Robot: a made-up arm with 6 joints.
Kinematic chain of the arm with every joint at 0, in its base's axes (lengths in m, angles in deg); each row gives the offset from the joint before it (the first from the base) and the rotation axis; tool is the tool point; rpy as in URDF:
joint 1: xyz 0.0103 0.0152 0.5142 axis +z
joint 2: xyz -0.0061 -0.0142 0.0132 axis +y
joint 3: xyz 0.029 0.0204 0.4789 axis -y
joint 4: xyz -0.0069 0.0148 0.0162 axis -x
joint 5: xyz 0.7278 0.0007 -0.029 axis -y
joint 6: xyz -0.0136 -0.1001 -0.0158 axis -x
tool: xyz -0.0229 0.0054 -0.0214 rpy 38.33 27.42 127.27
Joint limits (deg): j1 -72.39..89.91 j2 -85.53..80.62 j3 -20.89..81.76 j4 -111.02..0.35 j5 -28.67..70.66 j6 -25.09..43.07
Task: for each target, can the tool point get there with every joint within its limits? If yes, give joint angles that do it. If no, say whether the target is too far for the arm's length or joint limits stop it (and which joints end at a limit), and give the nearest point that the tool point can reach.
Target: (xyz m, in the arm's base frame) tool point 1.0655 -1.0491 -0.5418
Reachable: no: too far | nearest point 0.7008 -0.6812 0.0225 | short by 0.766 m
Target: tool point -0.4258 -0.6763 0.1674
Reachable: no: joint limits stop it (at a limit: joint 1, joint 3, joint 4, joint 6) | nearest point 0.0934 -0.5422 0.1477 | short by 0.537 m
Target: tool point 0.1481 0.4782 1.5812
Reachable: yes | joints 72.17 8.04 73.14 -49.64 14.69 25.51
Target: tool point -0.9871 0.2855 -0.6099
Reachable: no: too far | nearest point -0.1195 0.3613 -0.1573 | short by 0.981 m
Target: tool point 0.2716 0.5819 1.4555
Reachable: yes | joints 67.14 1.59 46.47 -28.48 60.49 -11.38
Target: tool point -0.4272 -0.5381 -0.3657
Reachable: no: joint limits stop it (at a limit: joint 1, joint 2, joint 4, joint 5, joint 6) | nearest point 0.0494 -0.4038 -0.1650 | short by 0.534 m
